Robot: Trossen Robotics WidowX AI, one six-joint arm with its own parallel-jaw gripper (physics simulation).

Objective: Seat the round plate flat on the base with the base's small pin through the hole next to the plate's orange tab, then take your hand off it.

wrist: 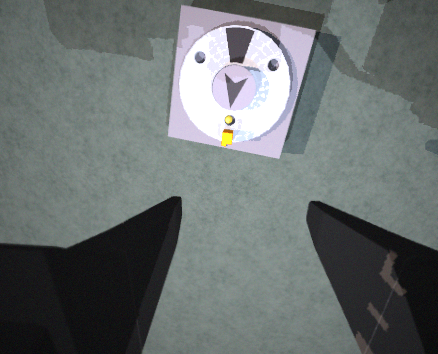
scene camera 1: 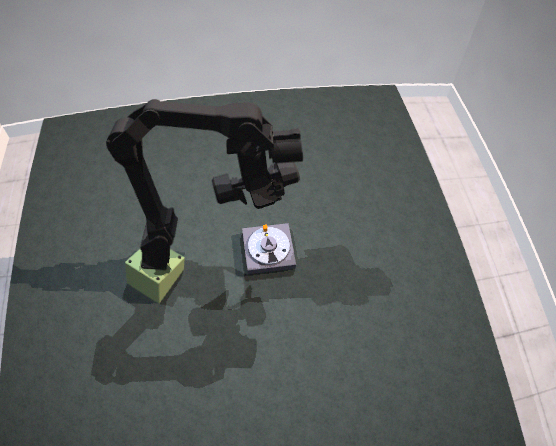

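Observation:
The round white plate lies flat on the square grey-lilac base, around the base's central boss with its dark arrow. The orange tab is at the plate's edge. The small yellow pin shows in the hole beside the tab in the wrist view. Two other holes and a dark wedge mark are on the plate's far side in that view. My gripper is open and empty, above and apart from the plate and base, on the tab side.
The arm rises from a yellow-green block left of the base in the scene view. All stands on a dark green surface, with pale tiled strips at the left and right sides. Arm shadows fall around the base.

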